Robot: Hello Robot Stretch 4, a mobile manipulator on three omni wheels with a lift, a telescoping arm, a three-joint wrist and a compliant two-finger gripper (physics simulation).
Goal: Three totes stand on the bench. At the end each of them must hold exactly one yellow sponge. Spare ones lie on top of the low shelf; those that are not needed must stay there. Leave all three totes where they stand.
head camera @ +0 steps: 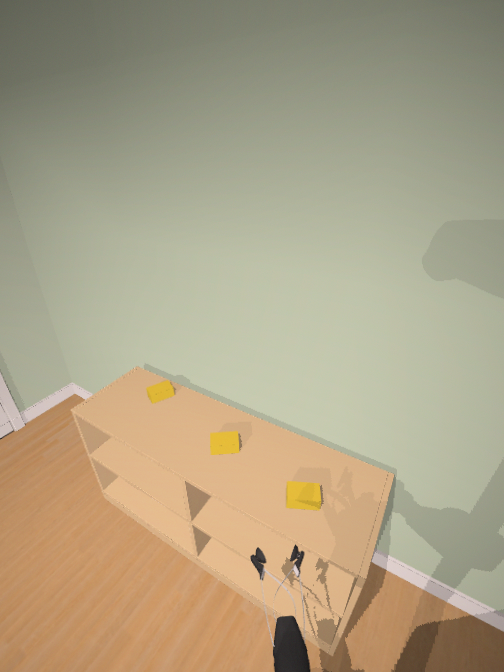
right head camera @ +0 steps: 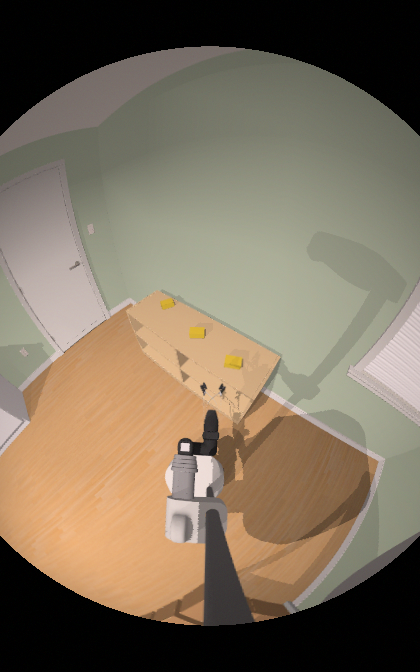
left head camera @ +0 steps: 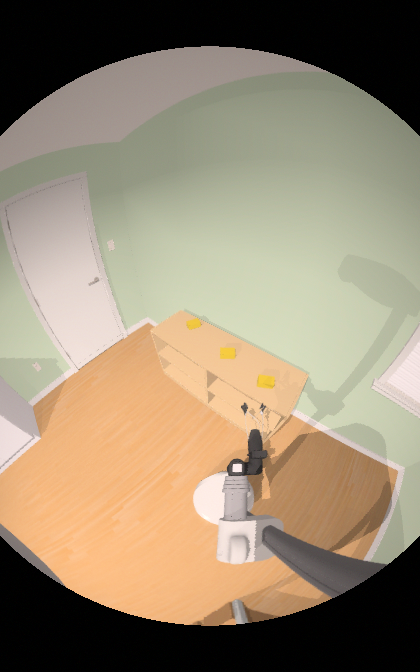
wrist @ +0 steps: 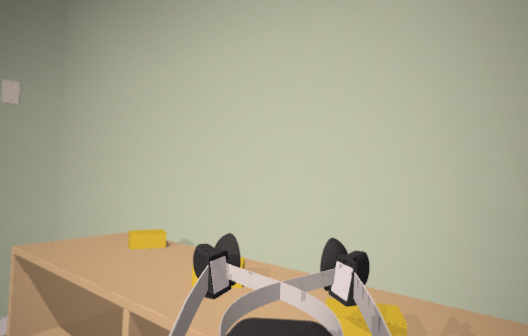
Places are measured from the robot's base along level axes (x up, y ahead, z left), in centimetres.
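Pixels of known places: gripper, fingertip midpoint: (head camera: 276,546) (right head camera: 212,382) (left head camera: 252,402) (wrist: 280,256); robot's base at its link origin: (right head camera: 195,476) (left head camera: 222,497).
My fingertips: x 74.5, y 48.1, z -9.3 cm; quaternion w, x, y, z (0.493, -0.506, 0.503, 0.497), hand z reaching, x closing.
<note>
Ahead of a thing's pixels: the offset from my fingertips to its top centre. "*": to the spot under its first point. Level surfaces: height alone.
The low wooden shelf @[dx -16.3 cm] (head camera: 260,466) (left head camera: 250,355) (right head camera: 227,340) (wrist: 85,255) stands against the wall. Three yellow sponges lie on its top: a far left sponge @[dy +75.2, dx -11.8, dz +38.4 cm] (head camera: 160,391) (left head camera: 193,324) (right head camera: 167,303) (wrist: 147,239), a middle sponge @[dy +44.4, dx -11.8, dz +11.3 cm] (head camera: 224,442) (left head camera: 227,353) (right head camera: 197,332), partly behind the left finger in the wrist view, and a right sponge @[dy +21.3, dx -11.8, dz -12.1 cm] (head camera: 303,496) (left head camera: 266,381) (right head camera: 233,362) (wrist: 395,317), partly behind the right finger there. My gripper (head camera: 277,561) (left head camera: 253,408) (right head camera: 213,389) (wrist: 280,256) is open and empty, in front of the shelf's right part, nearest the right sponge. The bench and totes do not show.
The green wall (head camera: 244,244) rises right behind the shelf. A white door @[* dy +90.3, dx +40.6, dz +169.2 cm] (left head camera: 62,270) (right head camera: 45,255) is at the left, with the corner of a white cabinet (left head camera: 15,425) (right head camera: 7,420) below it. A window with blinds @[* dy -4.1, dx +23.0, dz -92.8 cm] (left head camera: 407,370) (right head camera: 395,350) is at the right.
</note>
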